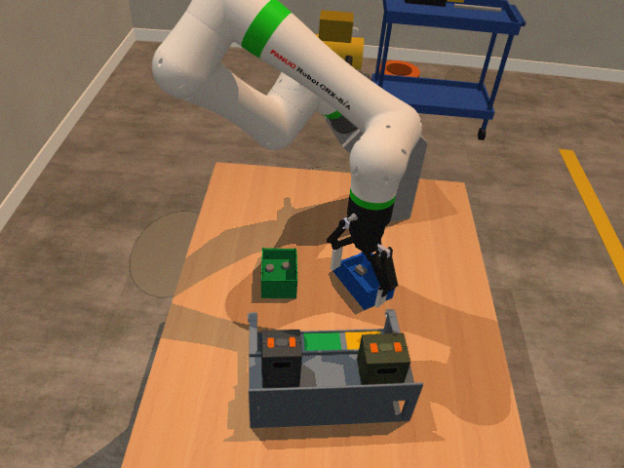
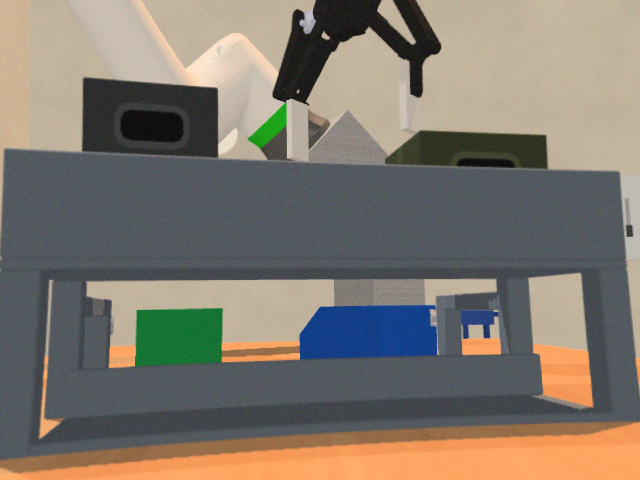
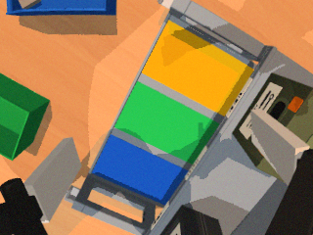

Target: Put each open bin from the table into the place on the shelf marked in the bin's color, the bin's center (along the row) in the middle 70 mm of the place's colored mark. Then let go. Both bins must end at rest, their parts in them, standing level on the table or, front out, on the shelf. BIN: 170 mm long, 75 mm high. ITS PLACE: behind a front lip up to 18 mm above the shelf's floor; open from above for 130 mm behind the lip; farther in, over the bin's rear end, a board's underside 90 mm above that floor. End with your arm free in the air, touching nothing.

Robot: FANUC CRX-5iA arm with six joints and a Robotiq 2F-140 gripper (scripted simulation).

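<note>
Right now the green bin is 22 cm behind my hand, 21 cm to the right of it and 21 cm below it. Also, from my hand: black box: 18 cm ahead, 15 cm to the right, 8 cm below; olive box: 14 cm ahead, 10 cm below, 8 cm to the left; blue bin: 22 cm behind, 21 cm below, 3 cm to the left.
</note>
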